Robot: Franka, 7 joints.
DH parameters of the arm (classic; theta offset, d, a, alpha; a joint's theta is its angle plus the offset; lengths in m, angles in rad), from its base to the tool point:
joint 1: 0 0.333 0 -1.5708
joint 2: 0 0 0 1.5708
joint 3: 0 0.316 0.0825 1.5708
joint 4: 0 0 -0.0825 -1.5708
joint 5: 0 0.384 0 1.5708
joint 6: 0 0 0.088 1.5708
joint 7: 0 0.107 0 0
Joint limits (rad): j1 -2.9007..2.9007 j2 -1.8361..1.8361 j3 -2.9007..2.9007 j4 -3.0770..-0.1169 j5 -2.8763..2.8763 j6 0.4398..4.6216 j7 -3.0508..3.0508
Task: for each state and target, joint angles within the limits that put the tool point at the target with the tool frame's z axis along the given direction. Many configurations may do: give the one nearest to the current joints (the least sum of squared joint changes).
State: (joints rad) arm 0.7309 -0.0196 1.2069 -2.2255 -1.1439 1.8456 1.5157
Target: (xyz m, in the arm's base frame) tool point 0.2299 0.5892 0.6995 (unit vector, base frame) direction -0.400 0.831 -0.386
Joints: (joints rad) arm 0.0494 1.0038 1.8607 -1.5337 -0.6029 2.4295 1.5157
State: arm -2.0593 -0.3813 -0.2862 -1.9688 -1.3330 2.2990 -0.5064
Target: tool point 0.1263 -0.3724 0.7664 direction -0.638 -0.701 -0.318
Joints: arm -1.5770 -0.6090 0.3085 -2.0122 -0.9468 2.0390 -0.5064
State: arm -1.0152 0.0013 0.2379 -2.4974 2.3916 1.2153 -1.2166
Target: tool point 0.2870 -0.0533 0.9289 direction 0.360 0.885 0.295
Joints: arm -1.0974 -0.6596 0.2427 -1.8165 2.1994 1.2925 -1.2166
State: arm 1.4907 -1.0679 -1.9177 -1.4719 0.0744 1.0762 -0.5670
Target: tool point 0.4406 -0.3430 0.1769 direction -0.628 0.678 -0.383
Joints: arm 1.7117 -1.1395 -2.1464 -1.5022 -0.3642 1.0675 -0.5670
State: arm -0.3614 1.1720 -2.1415 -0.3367 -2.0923 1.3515 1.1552
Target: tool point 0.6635 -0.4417 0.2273 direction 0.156 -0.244 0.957
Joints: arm -0.4976 1.8297 -1.4975 -0.1192 -1.5041 1.5788 1.1552
